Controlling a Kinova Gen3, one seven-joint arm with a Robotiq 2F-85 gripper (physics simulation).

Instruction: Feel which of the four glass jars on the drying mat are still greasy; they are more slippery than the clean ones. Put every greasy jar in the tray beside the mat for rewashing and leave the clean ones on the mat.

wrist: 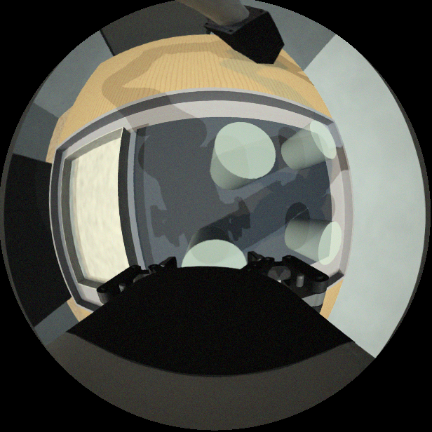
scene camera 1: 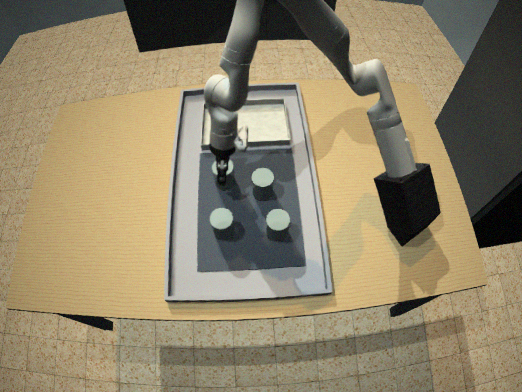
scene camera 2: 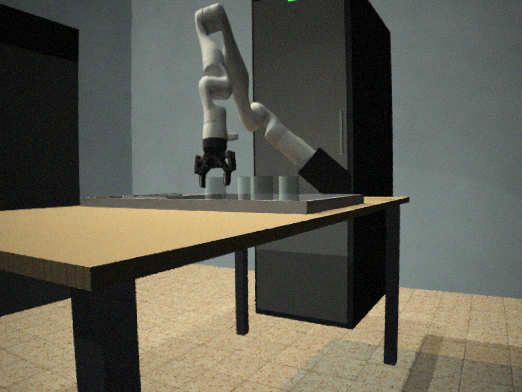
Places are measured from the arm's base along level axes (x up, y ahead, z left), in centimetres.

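Where they show: gripper, between the fingertips: [scene camera 1: 222, 171] [scene camera 2: 214, 186]; arm's base, origin of its link: [scene camera 1: 401, 171] [scene camera 2: 308, 160].
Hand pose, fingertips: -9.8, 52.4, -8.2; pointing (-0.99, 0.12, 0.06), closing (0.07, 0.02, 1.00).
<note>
Each offset is from my fingertips to the top centre of the thing, as dx, dy, dz. Level surfaces: height alone.
Four pale green glass jars stand upright on the dark drying mat {dx -5.7} [scene camera 1: 210, 260] [wrist: 175, 185]. My gripper [scene camera 1: 222, 180] [scene camera 2: 215, 184] [wrist: 211, 262] is open, pointing down. Its fingertips are on either side of the upper part of the far left jar {+2.9, -0.4, +0.1} [scene camera 1: 215, 168] [scene camera 2: 215, 190] [wrist: 214, 254], which is partly hidden by the gripper. The far right jar {+2.9, -12.0, +4.3} [scene camera 1: 262, 177] [wrist: 245, 150], near left jar {+2.9, -0.1, +16.8} [scene camera 1: 221, 219] [wrist: 329, 243] and near right jar {+2.9, -15.5, +17.9} [scene camera 1: 278, 220] [wrist: 305, 147] stand apart from it. The cream rewash tray {-3.0, -7.0, -23.4} [scene camera 1: 265, 127] [wrist: 95, 200] holds no jar.
A large grey rimmed surround [scene camera 1: 182, 280] [scene camera 2: 200, 204] encloses the mat and the rewash tray on the wooden table {dx -6.1} [scene camera 1: 100, 200] [scene camera 2: 125, 230]. The arm's black base [scene camera 1: 407, 205] [scene camera 2: 322, 171] [wrist: 255, 40] stands at the table's right in scene camera 1.
</note>
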